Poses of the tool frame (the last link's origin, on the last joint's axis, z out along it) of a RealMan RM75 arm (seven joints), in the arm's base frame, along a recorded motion.
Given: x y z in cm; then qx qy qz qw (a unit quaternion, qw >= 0).
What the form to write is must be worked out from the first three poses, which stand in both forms.
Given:
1: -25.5 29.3 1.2 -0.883 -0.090 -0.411 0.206
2: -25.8 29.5 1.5 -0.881 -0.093 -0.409 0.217
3: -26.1 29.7 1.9 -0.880 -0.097 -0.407 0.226
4: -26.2 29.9 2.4 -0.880 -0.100 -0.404 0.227
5: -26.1 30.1 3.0 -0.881 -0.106 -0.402 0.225
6: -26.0 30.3 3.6 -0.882 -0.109 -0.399 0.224
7: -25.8 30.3 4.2 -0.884 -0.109 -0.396 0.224
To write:
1: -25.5 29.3 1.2 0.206 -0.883 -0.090 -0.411
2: -25.8 29.5 1.5 0.217 -0.881 -0.093 -0.409
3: -26.1 29.7 1.9 0.226 -0.880 -0.097 -0.407
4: -26.2 29.9 2.4 0.227 -0.880 -0.100 -0.404
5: -26.1 30.1 3.0 0.225 -0.881 -0.106 -0.402
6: -26.0 30.3 3.6 0.224 -0.882 -0.109 -0.399
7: -25.8 30.3 4.2 0.224 -0.884 -0.109 -0.396
